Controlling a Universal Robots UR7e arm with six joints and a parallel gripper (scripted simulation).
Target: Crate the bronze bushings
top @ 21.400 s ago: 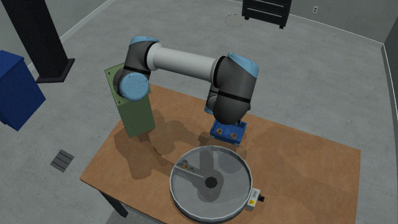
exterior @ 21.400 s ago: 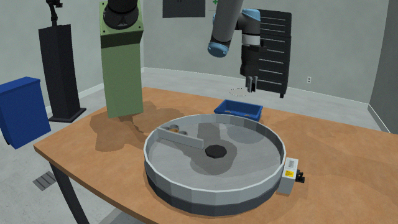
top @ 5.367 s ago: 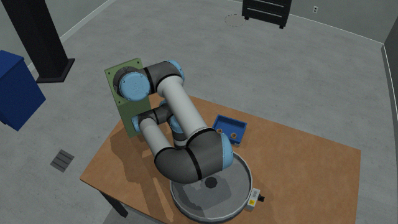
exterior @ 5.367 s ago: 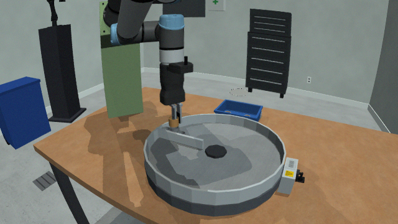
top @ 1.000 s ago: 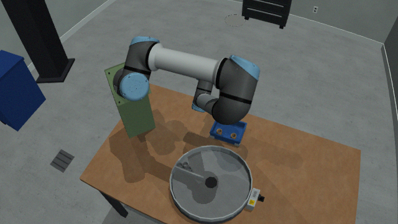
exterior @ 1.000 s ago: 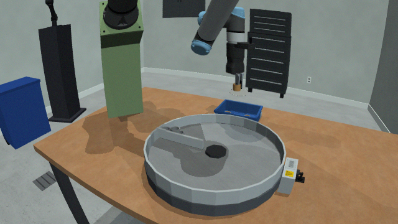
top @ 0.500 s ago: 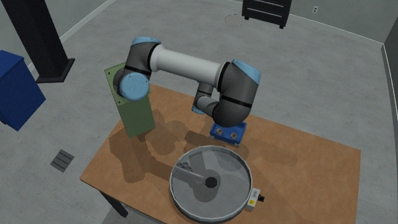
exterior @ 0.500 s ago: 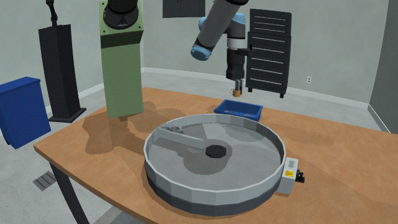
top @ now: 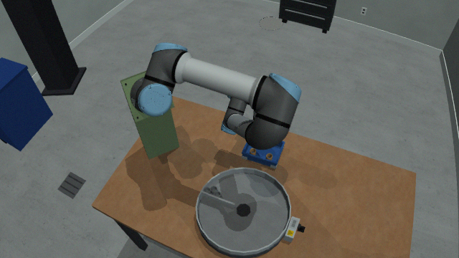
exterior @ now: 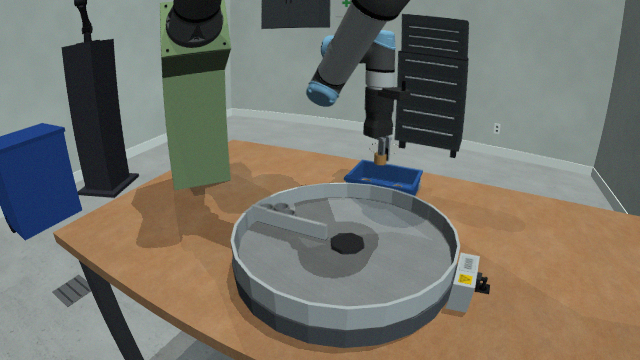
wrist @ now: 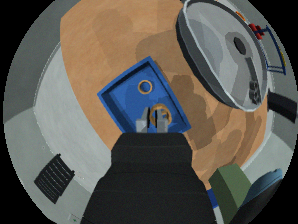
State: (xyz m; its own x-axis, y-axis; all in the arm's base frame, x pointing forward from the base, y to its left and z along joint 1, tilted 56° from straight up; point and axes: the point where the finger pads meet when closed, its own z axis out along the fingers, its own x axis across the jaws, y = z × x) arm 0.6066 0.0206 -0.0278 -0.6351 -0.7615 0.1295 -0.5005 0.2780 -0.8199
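The blue crate lies 1 cm ahead of my hand, 2 cm to the left of it and 9 cm below it. The rest, counted from my hand: grey turning table (9 cm behind, 34 cm to the right, 6 cm below).
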